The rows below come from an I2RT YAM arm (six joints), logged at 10 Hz.
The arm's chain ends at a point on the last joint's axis. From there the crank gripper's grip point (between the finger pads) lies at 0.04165 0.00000 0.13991 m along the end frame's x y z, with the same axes.
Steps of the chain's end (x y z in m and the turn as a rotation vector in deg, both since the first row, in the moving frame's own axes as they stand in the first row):
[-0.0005 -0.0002 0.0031 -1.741 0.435 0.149]
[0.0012 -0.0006 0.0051 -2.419 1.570 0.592]
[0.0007 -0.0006 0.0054 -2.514 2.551 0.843]
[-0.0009 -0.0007 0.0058 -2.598 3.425 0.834]
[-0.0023 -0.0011 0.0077 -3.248 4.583 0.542]
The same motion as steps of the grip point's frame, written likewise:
[0.0006 0.0042 0.0027 -1.741 0.435 0.149]
[0.0050 0.0057 0.0038 -2.419 1.570 0.592]
[0.0068 0.0062 0.0033 -2.514 2.551 0.843]
[0.0073 0.0062 0.0029 -2.598 3.425 0.834]
[0.0087 0.0072 0.0037 -3.248 4.583 0.542]

